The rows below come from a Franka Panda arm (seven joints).
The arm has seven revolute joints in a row. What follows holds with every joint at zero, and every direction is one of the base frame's.
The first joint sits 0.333 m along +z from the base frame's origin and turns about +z.
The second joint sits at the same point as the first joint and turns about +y.
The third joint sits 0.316 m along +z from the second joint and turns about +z.
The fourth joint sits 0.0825 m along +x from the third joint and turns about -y.
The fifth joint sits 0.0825 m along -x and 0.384 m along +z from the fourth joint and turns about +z.
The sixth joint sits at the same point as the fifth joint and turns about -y.
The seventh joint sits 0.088 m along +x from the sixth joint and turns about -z.
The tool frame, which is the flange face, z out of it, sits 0.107 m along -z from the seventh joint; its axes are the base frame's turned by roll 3.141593, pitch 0 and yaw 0 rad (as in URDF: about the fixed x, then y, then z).
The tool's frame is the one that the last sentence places.
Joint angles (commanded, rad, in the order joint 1, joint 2, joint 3, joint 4, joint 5, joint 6, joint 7), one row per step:
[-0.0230 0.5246 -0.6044 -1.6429 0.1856 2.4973 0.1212]
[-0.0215 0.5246 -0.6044 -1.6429 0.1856 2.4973 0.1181]
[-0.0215 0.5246 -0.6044 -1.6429 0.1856 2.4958 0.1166]
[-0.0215 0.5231 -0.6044 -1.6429 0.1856 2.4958 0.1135]
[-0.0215 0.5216 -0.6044 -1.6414 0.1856 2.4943 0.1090]
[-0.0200 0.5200 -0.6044 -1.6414 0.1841 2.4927 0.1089]
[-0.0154 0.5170 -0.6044 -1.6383 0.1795 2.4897 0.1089]
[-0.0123 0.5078 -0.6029 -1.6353 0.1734 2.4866 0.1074]
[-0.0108 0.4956 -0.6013 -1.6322 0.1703 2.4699 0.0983]
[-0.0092 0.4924 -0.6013 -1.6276 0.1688 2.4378 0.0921]
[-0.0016 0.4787 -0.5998 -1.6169 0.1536 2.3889 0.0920]
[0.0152 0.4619 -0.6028 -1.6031 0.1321 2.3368 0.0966]
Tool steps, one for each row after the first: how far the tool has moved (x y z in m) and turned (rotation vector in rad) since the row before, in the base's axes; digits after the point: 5 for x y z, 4 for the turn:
[0.00054 0.00091 0.00000 -0.0008 0.0011 0.0043]
[-0.00009 0.00004 -0.00019 0.0005 0.0017 0.0012]
[-0.00010 0.00000 0.00093 -0.0008 -0.0004 0.0028]
[0.00015 0.00007 0.00146 -0.0011 0.0000 0.0043]
[0.00034 0.00096 0.00079 -0.0001 0.0006 0.0021]
[0.00197 0.00298 0.00296 -0.0029 -0.0005 0.0072]
[0.00137 0.00283 0.00648 -0.0036 -0.0052 0.0090]
[-0.00026 0.00221 0.00669 0.0043 0.0035 0.0113]
[-0.00061 0.00189 0.00024 0.0138 0.0217 0.0053]
[0.00105 0.00690 0.00744 0.0128 0.0256 0.0124]
[0.00235 0.01034 0.01127 0.0067 0.0250 0.0155]

